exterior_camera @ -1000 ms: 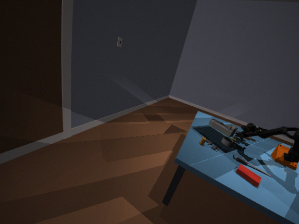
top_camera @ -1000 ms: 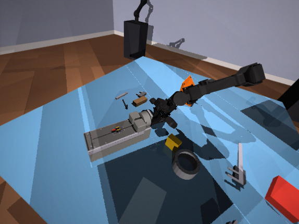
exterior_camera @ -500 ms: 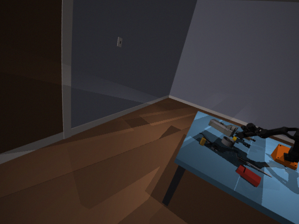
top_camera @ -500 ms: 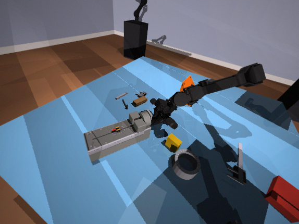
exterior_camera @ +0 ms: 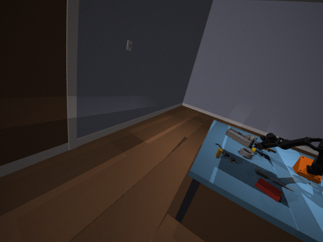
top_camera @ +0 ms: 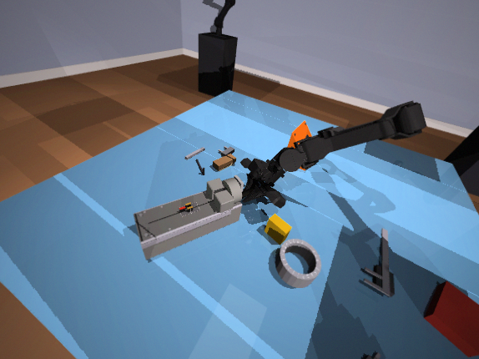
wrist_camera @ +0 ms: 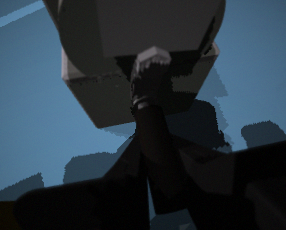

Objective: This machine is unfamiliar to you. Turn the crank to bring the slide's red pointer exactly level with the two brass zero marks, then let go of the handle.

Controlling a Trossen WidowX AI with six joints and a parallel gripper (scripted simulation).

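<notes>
My gripper tip is now 130 mm to the right of the yellow block and 40 mm short of it. Also, from my gripper tip: dark crank handle: 30 mm above, 10 mm to the left, 10 mm behind; red pointer: 150 mm ahead, 100 mm to the right, 50 mm above; brown block: 150 mm behind, 140 mm to the right, 20 mm below.
</notes>
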